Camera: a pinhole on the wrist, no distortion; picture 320 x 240 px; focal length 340.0 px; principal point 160.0 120.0 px. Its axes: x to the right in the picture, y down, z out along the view. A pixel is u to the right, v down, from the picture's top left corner.
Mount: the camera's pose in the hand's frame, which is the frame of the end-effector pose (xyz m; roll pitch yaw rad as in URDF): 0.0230 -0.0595 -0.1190 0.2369 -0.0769 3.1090
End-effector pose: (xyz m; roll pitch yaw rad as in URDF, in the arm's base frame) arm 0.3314 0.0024 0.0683 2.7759 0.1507 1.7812
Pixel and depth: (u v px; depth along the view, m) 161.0 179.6 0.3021
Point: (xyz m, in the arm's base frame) 0.3556 0.0254 -0.1250
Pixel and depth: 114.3 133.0 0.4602
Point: 0.4553 0.1072 -0.2414
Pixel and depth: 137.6 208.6 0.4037
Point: 0.3642 0.0455 -0.2405
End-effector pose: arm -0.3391 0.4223 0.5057 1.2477 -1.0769 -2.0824
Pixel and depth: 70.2 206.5 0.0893
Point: -0.3738 0.3444 0.5208
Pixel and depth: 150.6 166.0 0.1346
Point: -0.3900 0.3913 0.5204
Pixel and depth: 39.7 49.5 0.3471
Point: -0.4519 0.5352 0.7276
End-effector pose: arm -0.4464 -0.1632 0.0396 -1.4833 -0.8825 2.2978
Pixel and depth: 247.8 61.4 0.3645
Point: -0.6396 -0.2976 -0.0351
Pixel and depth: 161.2 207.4 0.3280
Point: -0.5819 -0.3301 0.1299
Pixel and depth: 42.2 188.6 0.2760
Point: -0.5831 -0.2337 0.1898
